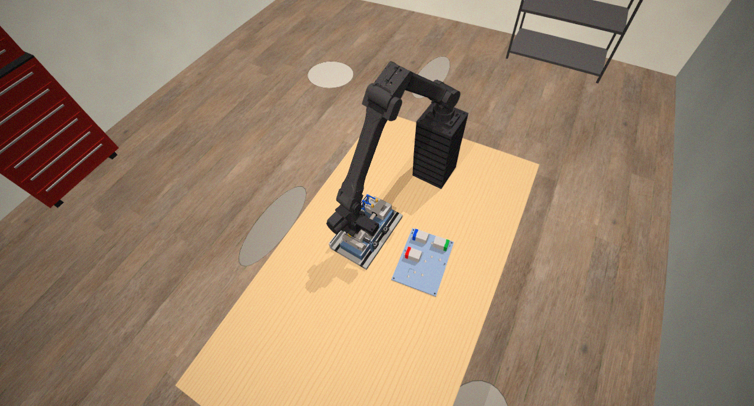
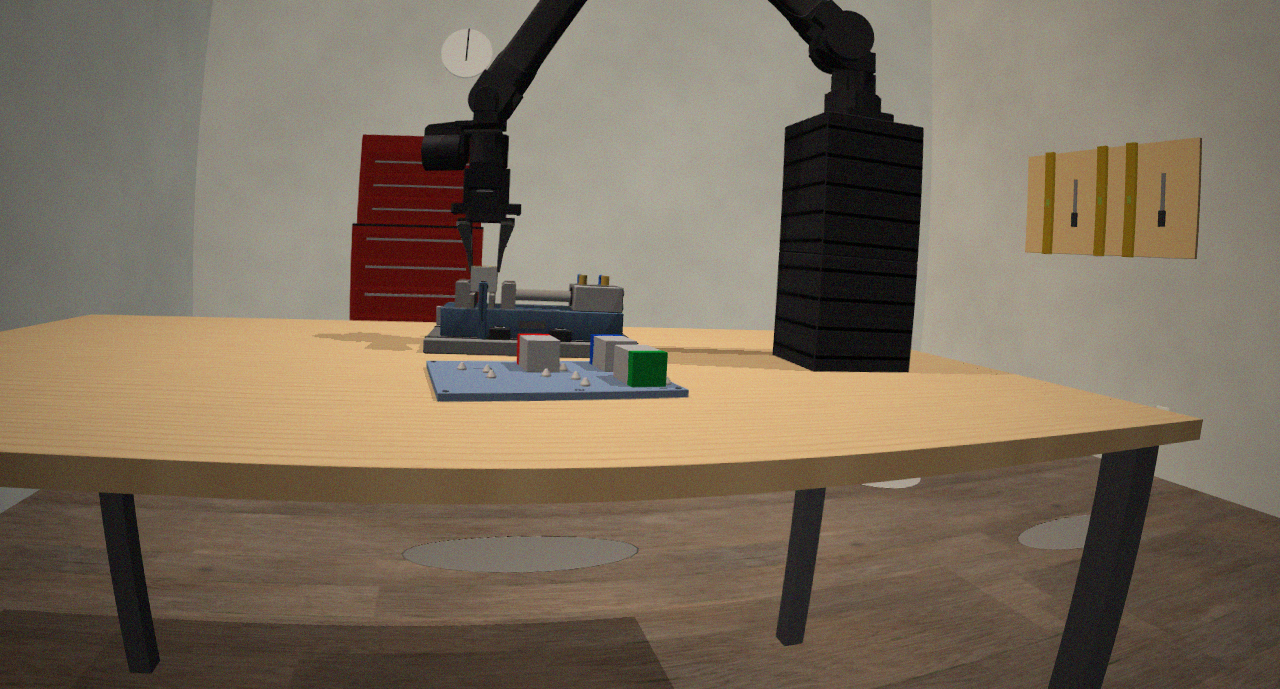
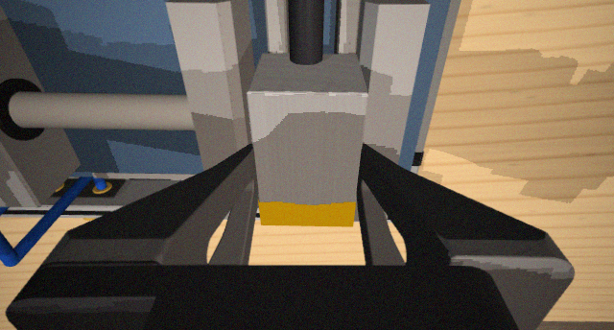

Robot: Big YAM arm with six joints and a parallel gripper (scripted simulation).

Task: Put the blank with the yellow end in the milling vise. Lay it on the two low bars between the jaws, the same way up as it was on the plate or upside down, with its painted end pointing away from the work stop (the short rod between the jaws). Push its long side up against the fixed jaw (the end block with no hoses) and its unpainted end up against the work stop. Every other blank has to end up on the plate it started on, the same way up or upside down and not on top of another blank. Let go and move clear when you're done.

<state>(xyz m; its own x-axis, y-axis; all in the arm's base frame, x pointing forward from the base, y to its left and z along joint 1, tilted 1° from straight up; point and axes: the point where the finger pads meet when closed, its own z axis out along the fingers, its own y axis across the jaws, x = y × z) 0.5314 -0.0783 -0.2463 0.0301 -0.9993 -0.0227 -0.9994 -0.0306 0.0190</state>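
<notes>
The yellow-ended blank is 2 cm below my hand. From my hand the other things lie so: work stop rod 5 cm to the left, 3 cm below; fixed jaw 4 cm below, 3 cm ahead; moving jaw 4 cm below, 4 cm behind.
</notes>
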